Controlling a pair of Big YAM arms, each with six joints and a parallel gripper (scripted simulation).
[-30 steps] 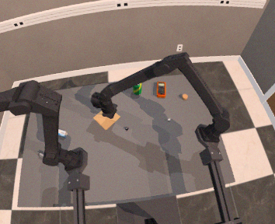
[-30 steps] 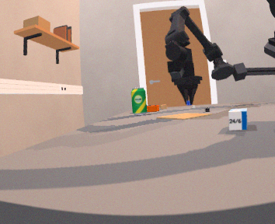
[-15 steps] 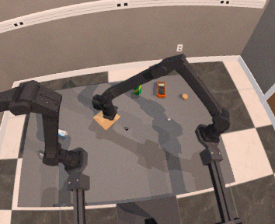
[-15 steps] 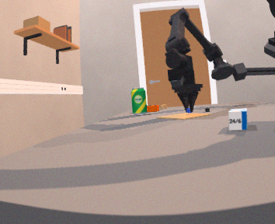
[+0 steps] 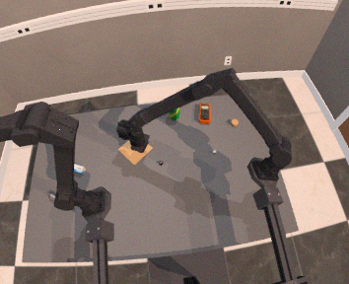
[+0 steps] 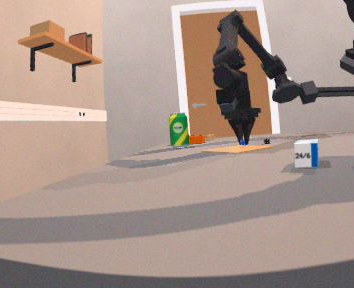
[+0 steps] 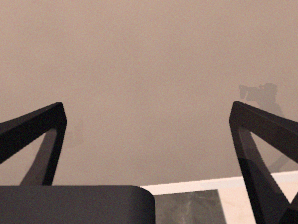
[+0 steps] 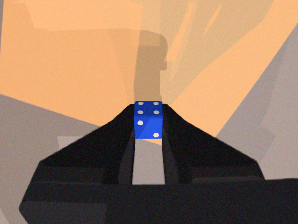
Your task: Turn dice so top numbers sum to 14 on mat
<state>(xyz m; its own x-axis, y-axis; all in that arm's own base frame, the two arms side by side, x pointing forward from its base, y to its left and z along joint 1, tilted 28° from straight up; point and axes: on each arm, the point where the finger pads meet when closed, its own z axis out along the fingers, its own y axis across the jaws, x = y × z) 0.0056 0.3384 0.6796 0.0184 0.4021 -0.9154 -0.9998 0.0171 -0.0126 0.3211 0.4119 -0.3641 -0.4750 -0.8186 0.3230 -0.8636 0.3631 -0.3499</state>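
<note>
Now: the blue die right at my right hand. Also, from my right hand: mat: 40 mm to the left, 20 mm below, 20 mm ahead; black die: 90 mm to the right, 90 mm behind, 10 mm below.
</note>
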